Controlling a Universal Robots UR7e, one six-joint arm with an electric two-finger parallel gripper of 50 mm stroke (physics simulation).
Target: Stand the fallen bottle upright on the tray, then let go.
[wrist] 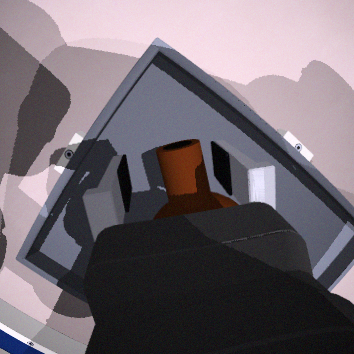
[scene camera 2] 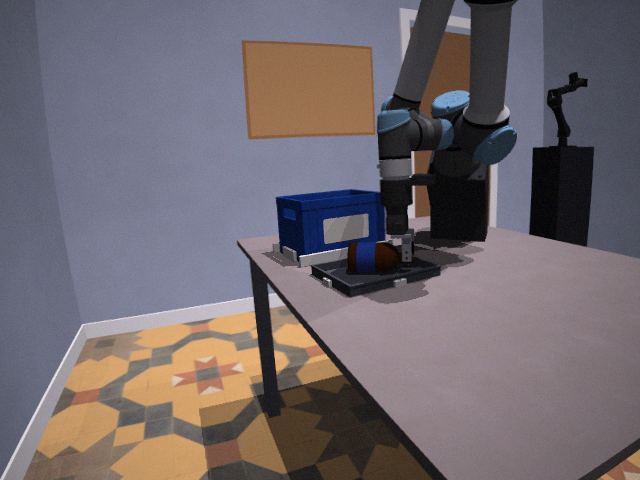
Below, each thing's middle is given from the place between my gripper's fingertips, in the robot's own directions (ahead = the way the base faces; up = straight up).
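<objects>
Dark grey tray (scene camera 2: 352, 284): 30 mm below my hand, 80 mm ahead of it, 10 mm to the right of it. Blue crate (scene camera 2: 310, 223): 50 mm above my hand, 140 mm ahead of it, 290 mm to the right of it. My gripper: 30 mm to the left of the brown bottle (wrist: 181, 163), 70 mm short of it.
</objects>
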